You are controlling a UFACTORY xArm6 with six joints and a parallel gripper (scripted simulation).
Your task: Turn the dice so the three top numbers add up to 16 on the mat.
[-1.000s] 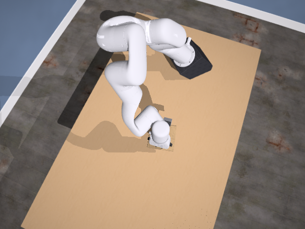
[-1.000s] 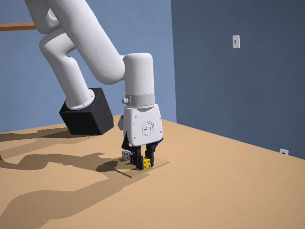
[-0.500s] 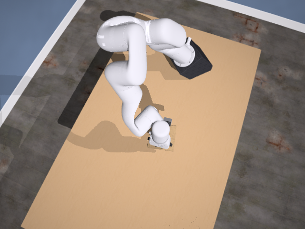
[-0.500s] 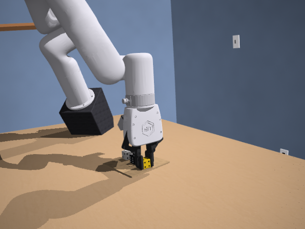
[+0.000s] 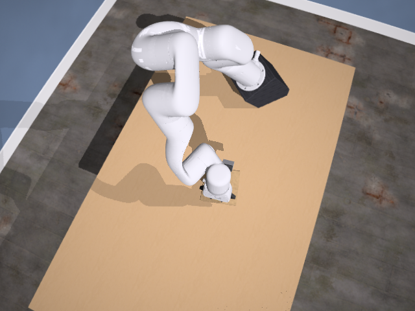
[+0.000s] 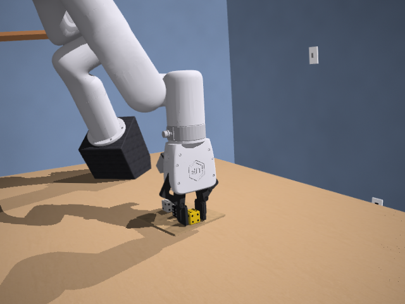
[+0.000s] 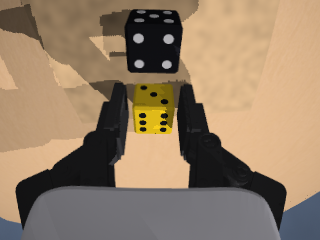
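Now: hand 1 cm above the yellow die. The rest, counted from my hand: tan mat: 5 cm behind, 2 cm below; black die: 5 cm behind, 1 cm below; white die: 10 cm behind, 1 cm to the right, 1 cm below.
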